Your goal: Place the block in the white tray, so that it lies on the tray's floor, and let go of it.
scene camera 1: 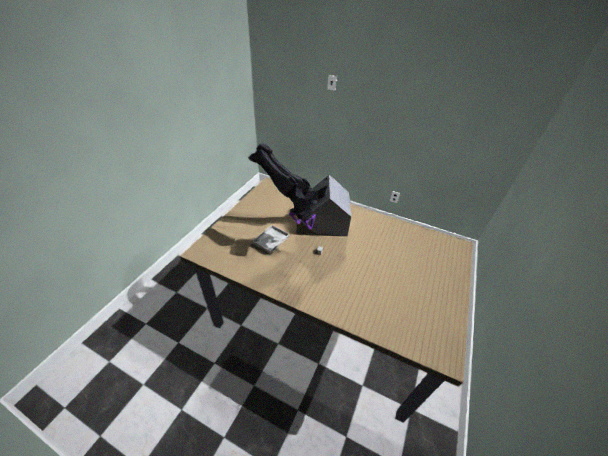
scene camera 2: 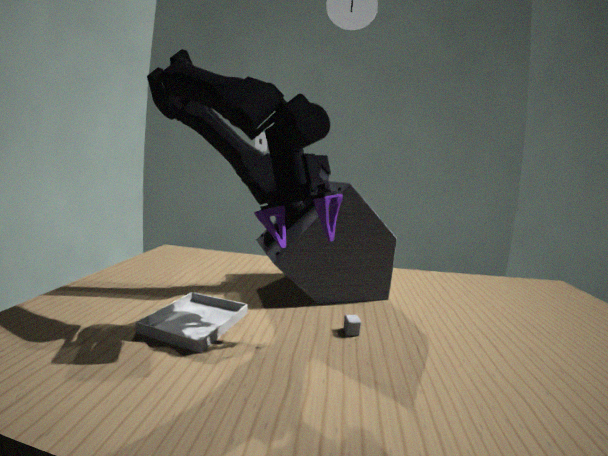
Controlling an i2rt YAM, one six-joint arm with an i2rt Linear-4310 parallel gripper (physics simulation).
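Places are measured from the arm's base along level axes (x ahead, y left, z up), in millimetres.
Pixels of known places: gripper, between the fingertips: (scene camera 1: 304, 226) (scene camera 2: 306, 244); arm's base, origin of its link: (scene camera 2: 297, 214).
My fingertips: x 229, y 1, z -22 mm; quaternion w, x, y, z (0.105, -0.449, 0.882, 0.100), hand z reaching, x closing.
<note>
Ahead of a thing's pixels: the offset from my fingertips to its top centre. Level surfaces: height alone.
The block @(129 mm down, 9 mm ahead, 94 mm left) (scene camera 1: 319, 250) (scene camera 2: 352, 325), small and light grey, stands on the table, to the right of the tray and apart from it. The white tray @(138 mm down, 3 mm back, 190 mm right) (scene camera 1: 270, 240) (scene camera 2: 172, 342) lies on the table at the left, partly in the arm's shadow; no block shows in it. My gripper (scene camera 1: 303, 224) (scene camera 2: 308, 244) has purple fingertips pointing down and is open, with nothing between the fingers. It hangs above the table, higher than the block and the tray, and in scene camera 2 it shows between them, in front of the dark box.
A big dark angular box (scene camera 1: 332, 218) (scene camera 2: 350, 260) stands on the wooden table @(158 mm down) (scene camera 1: 400, 280) (scene camera 2: 475, 360), behind the block, close to the gripper. The black arm (scene camera 1: 280, 175) (scene camera 2: 220, 90) reaches up to the left of it. Walls rise behind and to the left of the table.
</note>
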